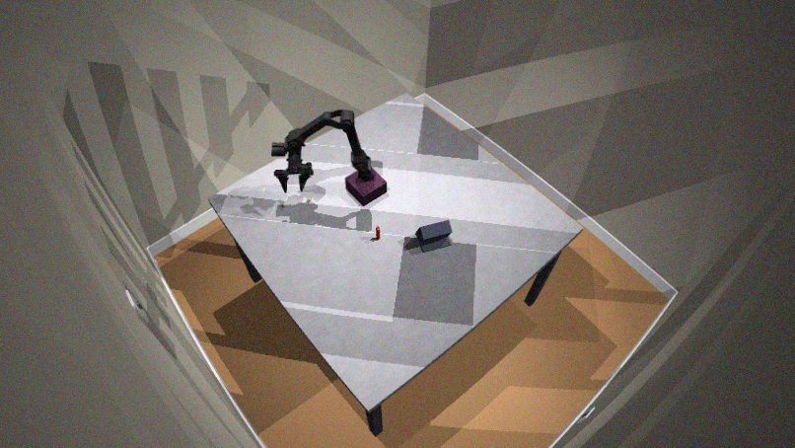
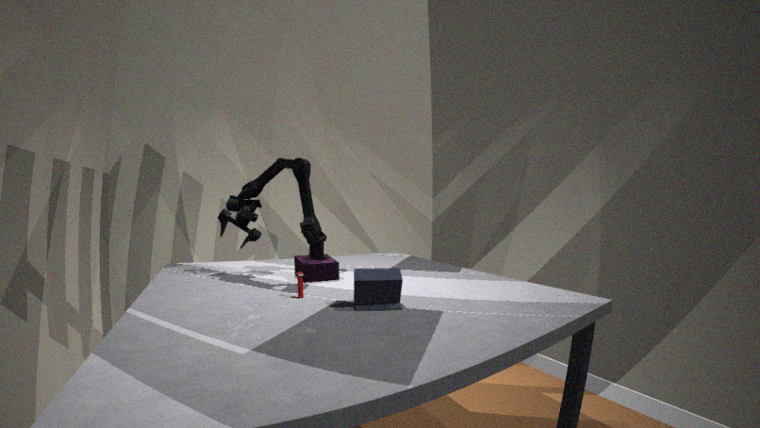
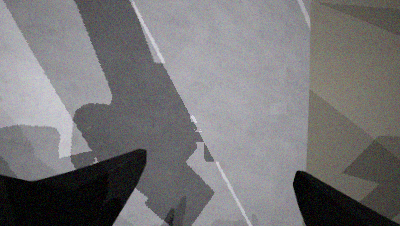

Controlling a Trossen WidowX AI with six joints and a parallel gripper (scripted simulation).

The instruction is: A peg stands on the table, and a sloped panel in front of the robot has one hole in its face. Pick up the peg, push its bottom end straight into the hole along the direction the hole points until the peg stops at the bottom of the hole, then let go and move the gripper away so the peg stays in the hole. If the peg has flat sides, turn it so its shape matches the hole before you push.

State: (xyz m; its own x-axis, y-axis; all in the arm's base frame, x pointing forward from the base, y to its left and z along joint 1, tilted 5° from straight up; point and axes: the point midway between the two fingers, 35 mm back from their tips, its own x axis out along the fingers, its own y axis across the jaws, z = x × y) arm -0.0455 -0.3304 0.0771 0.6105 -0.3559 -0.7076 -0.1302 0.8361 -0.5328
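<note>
Right now the red peg is 32 cm ahead of my gripper tip, 25 cm to the left of it and 8 cm below it. Round my gripper tip: grey sloped panel 46 cm to the left, 43 cm ahead, 9 cm below.
</note>
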